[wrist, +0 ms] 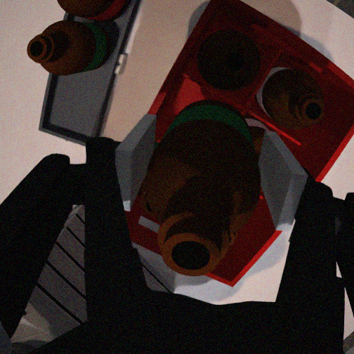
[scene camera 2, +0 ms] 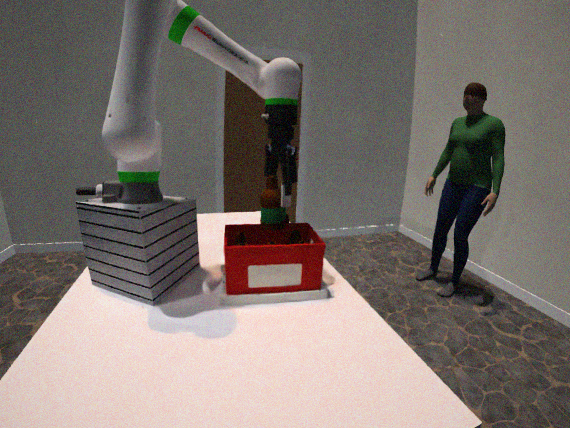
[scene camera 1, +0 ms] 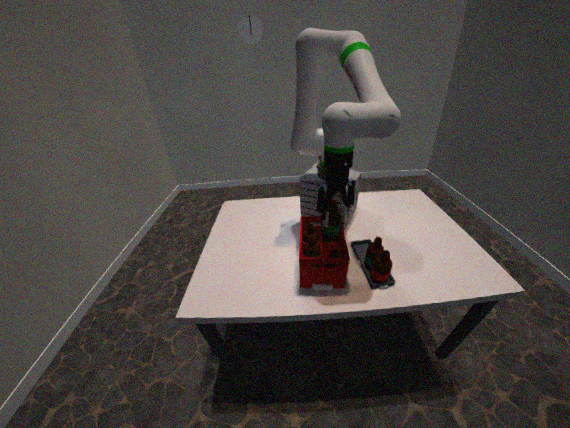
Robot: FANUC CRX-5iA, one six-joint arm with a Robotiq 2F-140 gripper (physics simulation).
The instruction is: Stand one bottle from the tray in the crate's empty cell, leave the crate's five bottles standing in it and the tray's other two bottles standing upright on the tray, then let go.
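Frame: origin at the arm's base, x left, y back, z up, level; millimetres.
Where they show: gripper, between the fingertips: (scene camera 2: 278, 203) (scene camera 1: 334, 223); arm's base, origin of its link: (scene camera 2: 139, 200).
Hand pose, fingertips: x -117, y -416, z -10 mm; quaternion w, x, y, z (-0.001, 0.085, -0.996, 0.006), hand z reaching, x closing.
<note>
Each offset is from my fingertips to the top centre of the thing. "pt": to the spot under its first point. Level surfaces: height alone.
My gripper (scene camera 1: 336, 212) (scene camera 2: 279, 189) (wrist: 207, 143) is shut on a brown bottle with a green band @(dx -4, dy +21, dz +85 mm) (scene camera 1: 332, 231) (scene camera 2: 272, 215) (wrist: 200, 175). The bottle is about upright over the red crate @(dx -36, dy +36, dz -80 mm) (scene camera 1: 324, 274) (scene camera 2: 236, 270) (wrist: 246, 250). In scene camera 2 its green band shows just above the rim; its base is hidden. In the wrist view, two crate bottles (wrist: 229, 60) (wrist: 292, 97) stand beyond it, and a bare red patch shows beside them. Other crate bottles are partly hidden. The grey tray @(pt dx +185, dy +95, dz -250 mm) (scene camera 1: 360, 247) (wrist: 75, 110) holds two upright bottles @(dx +185, dy -104, dz -95 mm) (scene camera 1: 382, 267) (wrist: 75, 47).
The crate stands on the white table @(dz -255 mm) (scene camera 1: 250, 270) (scene camera 2: 225, 370), with the tray close beside it. The arm's striped pedestal (scene camera 2: 115, 245) stands near the crate. A person in a green top (scene camera 2: 475, 150) stands on the floor beyond the table.
</note>
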